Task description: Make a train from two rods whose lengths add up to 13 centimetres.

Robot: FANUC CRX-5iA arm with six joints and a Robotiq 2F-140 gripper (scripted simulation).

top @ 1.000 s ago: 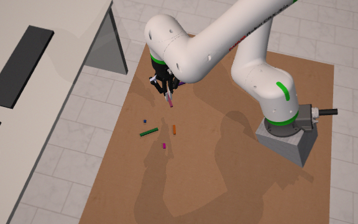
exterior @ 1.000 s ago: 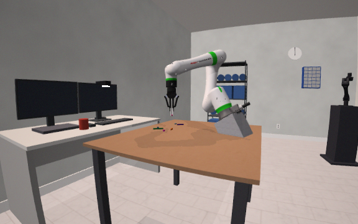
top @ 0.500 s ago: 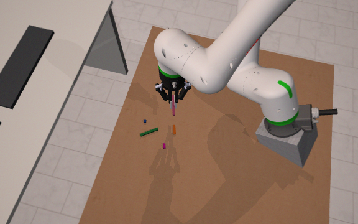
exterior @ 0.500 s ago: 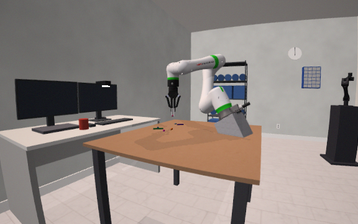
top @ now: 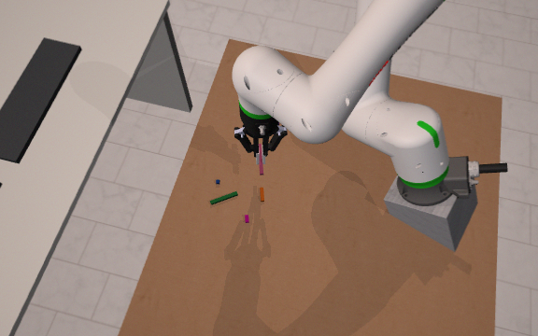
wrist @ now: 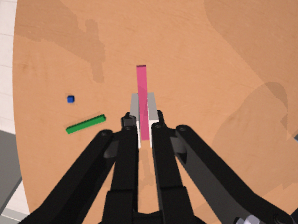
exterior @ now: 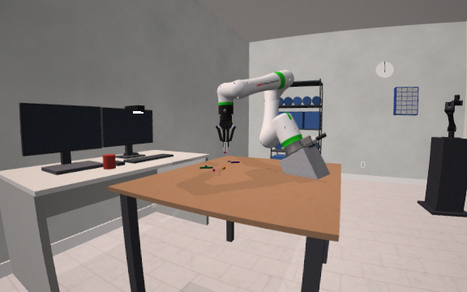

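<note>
My gripper is now 120 mm above the orange rod, 70 mm to the right of it and 20 mm past it. From my hand the other things lie so: tiny blue rod 120 mm below, 120 mm ahead, 50 mm to the left; then pink rod 30 mm below; then green rod 120 mm below, 90 mm to the left, 90 mm ahead.
</note>
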